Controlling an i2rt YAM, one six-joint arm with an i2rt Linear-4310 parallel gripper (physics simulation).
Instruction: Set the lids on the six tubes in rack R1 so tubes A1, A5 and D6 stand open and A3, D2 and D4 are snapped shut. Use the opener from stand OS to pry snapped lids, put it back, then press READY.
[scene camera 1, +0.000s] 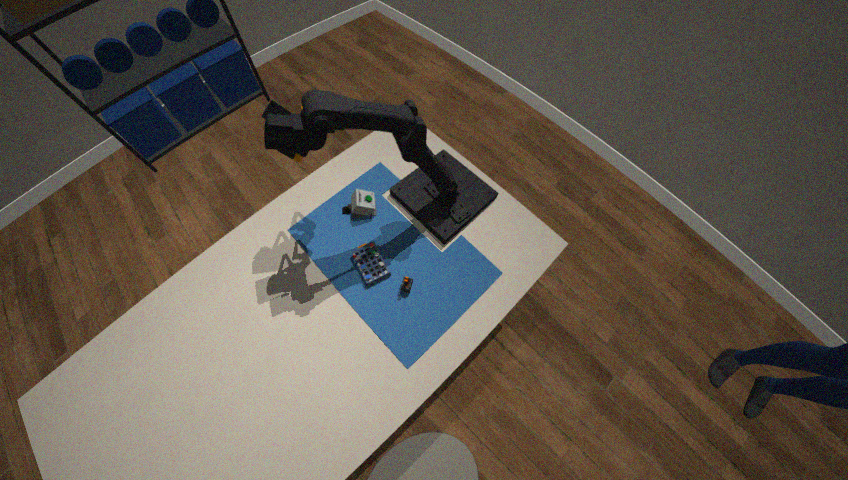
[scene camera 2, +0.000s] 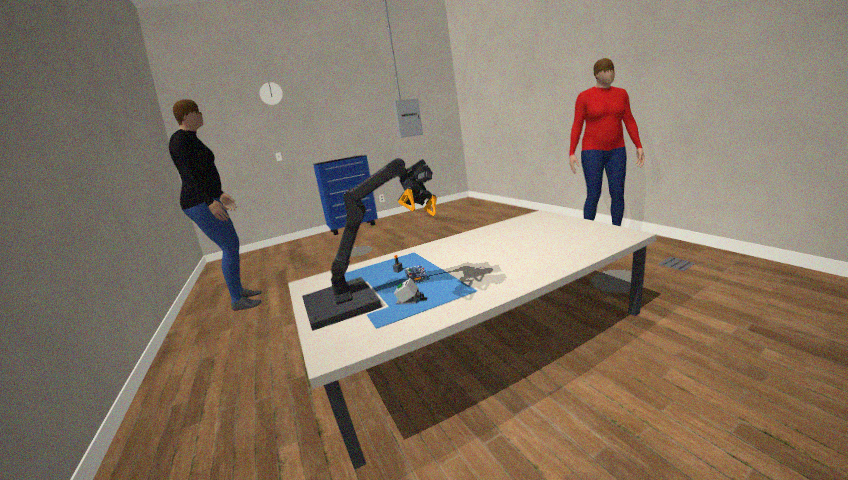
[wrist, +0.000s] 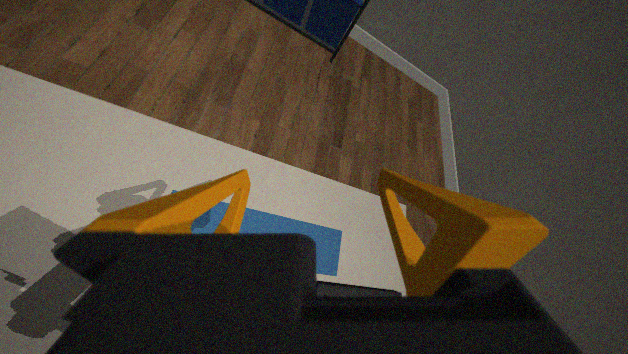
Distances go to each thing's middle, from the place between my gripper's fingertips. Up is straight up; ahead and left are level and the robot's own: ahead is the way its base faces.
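As for the box with green button (scene camera 1: 363, 203), my hand is 8 cm past it, 10 cm to the right of it and 33 cm above it.
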